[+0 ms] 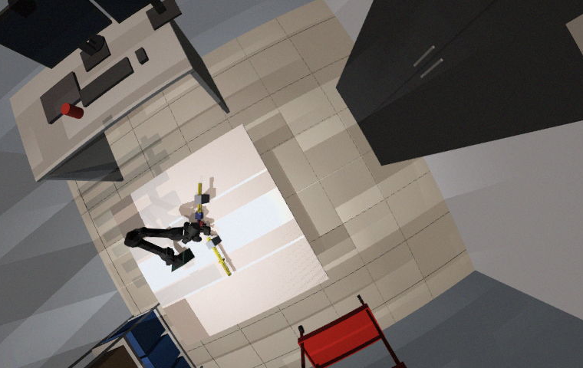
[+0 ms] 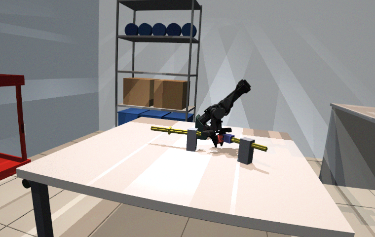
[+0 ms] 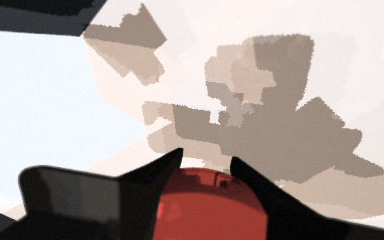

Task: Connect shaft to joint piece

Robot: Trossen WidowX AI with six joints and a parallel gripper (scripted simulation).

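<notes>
The red joint piece lies 50 mm above my gripper tip.
</notes>
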